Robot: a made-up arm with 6 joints. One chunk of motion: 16 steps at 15 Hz.
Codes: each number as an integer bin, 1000 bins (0 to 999) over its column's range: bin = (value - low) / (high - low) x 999, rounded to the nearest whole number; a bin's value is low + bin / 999 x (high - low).
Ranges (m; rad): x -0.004..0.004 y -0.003..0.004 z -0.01..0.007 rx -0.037..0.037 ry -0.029..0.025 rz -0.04..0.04
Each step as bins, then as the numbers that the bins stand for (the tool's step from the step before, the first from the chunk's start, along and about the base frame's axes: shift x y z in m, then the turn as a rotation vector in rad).
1 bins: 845 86 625 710 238 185
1 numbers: 0.00277 -0.00240 0.00064 0.01559 -0.01614 -0.02519
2 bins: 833 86 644 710 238 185
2 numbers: 0.00267 -0.00240 0.00096 0.01559 -0.01614 -0.02519
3 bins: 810 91 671 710 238 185
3 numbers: 0.00249 -0.00236 0.00142 0.01559 -0.01614 -0.02519
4 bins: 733 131 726 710 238 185
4 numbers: 0.00187 -0.00208 0.00235 0.01559 -0.01614 -0.02519
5 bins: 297 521 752 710 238 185
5 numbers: -0.00162 0.00065 0.00280 0.01559 -0.01614 -0.02519
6 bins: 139 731 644 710 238 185
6 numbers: -0.00289 0.00212 0.00096 0.01559 -0.01614 -0.02519
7 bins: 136 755 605 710 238 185
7 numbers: -0.00291 0.00229 0.00030 0.01559 -0.01614 -0.02519
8 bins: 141 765 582 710 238 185
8 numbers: -0.00287 0.00236 -0.00010 0.01559 -0.01614 -0.02519
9 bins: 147 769 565 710 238 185
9 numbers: -0.00282 0.00239 -0.00039 0.01559 -0.01614 -0.02519
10 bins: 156 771 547 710 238 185
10 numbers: -0.00275 0.00240 -0.00069 0.01559 -0.01614 -0.02519
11 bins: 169 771 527 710 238 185
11 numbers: -0.00265 0.00240 -0.00103 0.01559 -0.01614 -0.02519
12 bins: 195 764 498 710 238 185
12 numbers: -0.00244 0.00235 -0.00153 0.01559 -0.01614 -0.02519
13 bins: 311 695 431 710 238 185
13 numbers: -0.00151 0.00187 -0.00267 0.01559 -0.01614 -0.02519
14 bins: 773 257 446 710 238 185
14 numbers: 0.00219 -0.00120 -0.00241 0.01559 -0.01614 -0.02519
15 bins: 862 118 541 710 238 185
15 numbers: 0.00290 -0.00217 -0.00079 0.01559 -0.01614 -0.02519
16 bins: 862 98 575 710 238 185
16 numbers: 0.00290 -0.00231 -0.00022 0.01559 -0.01614 -0.02519
